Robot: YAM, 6 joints.
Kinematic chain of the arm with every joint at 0, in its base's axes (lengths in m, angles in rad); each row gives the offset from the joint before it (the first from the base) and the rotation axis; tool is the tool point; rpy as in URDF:
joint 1: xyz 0 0 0.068 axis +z
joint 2: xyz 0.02 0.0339 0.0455 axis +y
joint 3: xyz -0.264 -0.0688 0 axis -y
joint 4: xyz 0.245 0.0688 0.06 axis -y
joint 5: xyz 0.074 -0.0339 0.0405 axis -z
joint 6: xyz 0.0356 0 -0.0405 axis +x
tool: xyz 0 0 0 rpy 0 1.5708 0
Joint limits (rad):
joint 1: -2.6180..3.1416
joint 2: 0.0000..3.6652
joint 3: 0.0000..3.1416
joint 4: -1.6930..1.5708
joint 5: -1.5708..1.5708
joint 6: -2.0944..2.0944
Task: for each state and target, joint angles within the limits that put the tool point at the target. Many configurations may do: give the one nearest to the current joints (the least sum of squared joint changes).
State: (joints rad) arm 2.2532 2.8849 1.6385 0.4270 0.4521 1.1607
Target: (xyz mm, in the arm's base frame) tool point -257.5 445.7 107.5
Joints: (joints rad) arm 2.1278 2.3834 1.5327 0.4307 0.4996 1.1607
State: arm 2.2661 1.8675 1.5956 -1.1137 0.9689 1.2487
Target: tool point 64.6 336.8 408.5
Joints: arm 1.4702 1.6842 1.8609 -1.0260 1.0260 1.2487
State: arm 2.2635 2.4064 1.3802 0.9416 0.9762 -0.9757
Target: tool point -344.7 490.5 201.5
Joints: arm 2.2222 2.6787 2.2096 0.7437 0.7117 -0.9757
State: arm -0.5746 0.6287 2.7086 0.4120 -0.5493 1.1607
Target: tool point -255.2 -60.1 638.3
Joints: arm 0.2974 0.7420 2.2978 0.3113 -0.5080 1.1607
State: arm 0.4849 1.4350 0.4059 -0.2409 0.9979 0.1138
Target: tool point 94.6 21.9 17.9
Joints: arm 0.5051 1.9163 0.1686 -0.1568 0.8441 0.1138
